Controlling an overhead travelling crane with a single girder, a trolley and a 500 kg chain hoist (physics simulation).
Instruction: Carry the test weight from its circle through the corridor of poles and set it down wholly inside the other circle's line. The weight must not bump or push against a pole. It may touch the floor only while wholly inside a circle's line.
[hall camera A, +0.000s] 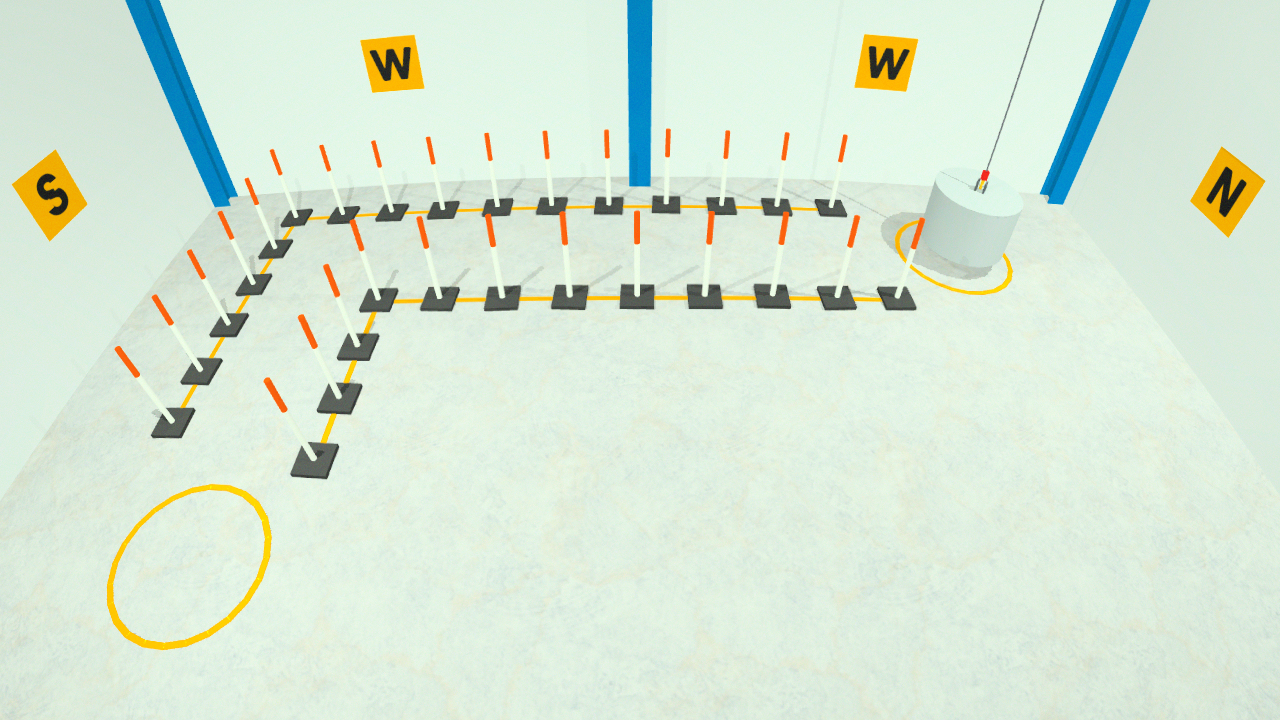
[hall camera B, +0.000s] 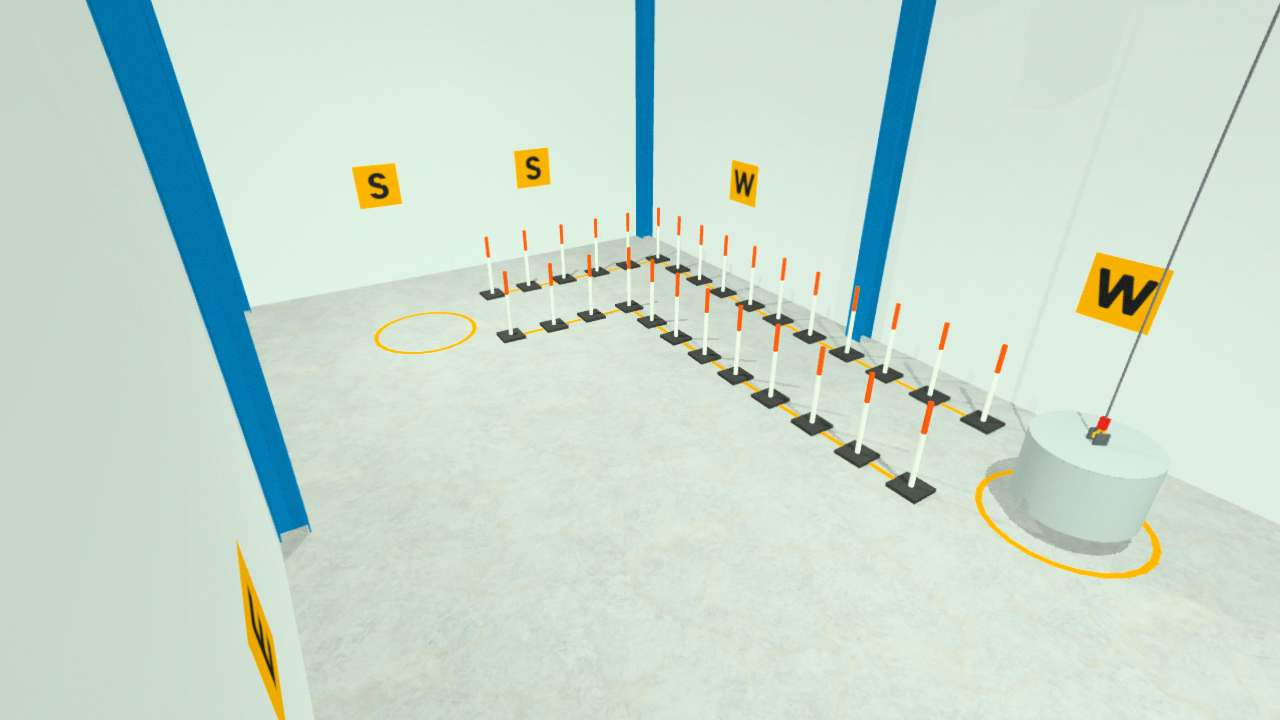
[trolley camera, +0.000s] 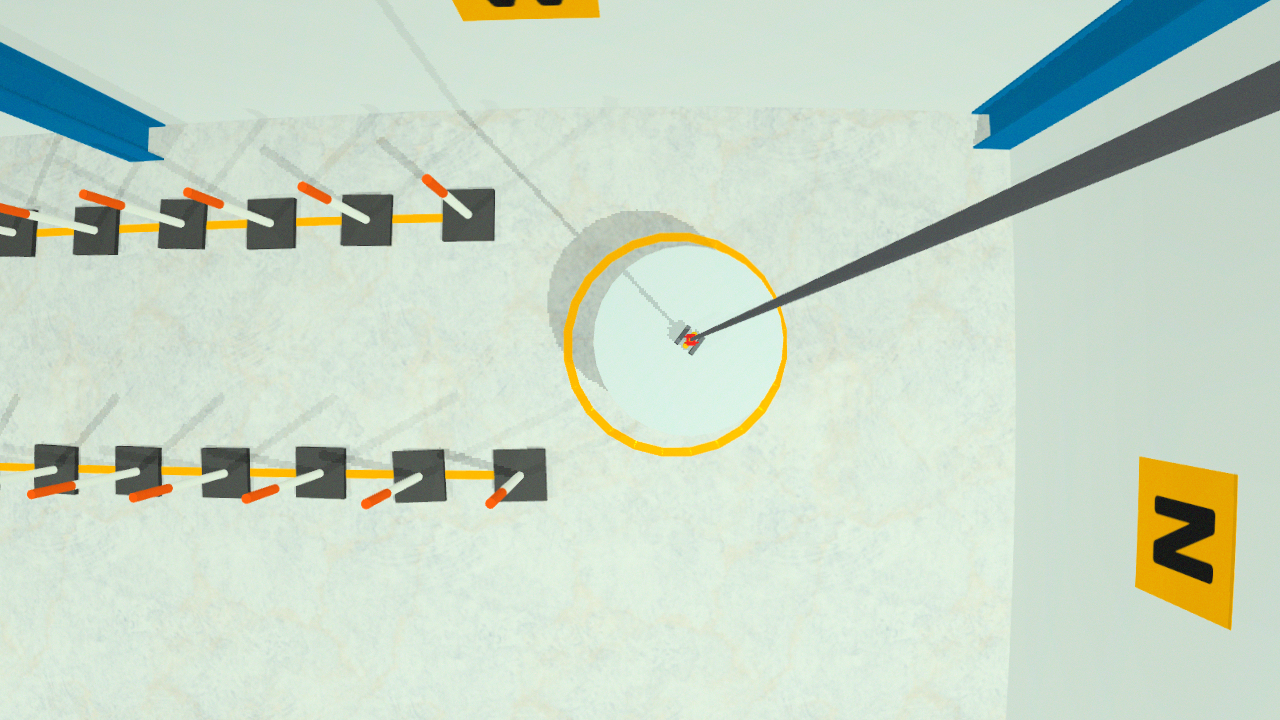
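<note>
The pale grey test weight hangs upright, a little above the floor, with its shadow beneath it. It is over its yellow circle; in the trolley view its outline lies inside that line. My hook, red at the top, is on the fitting at the weight's top centre, and the chain slants up to the right. The other circle is at the far end of the corridor and does not show in the trolley view.
Two pole rows form an L-shaped corridor. Its mouth lies between the inner row's end pole base and the outer row's end pole base. Both stand apart from the weight. Walls with blue columns stand behind.
</note>
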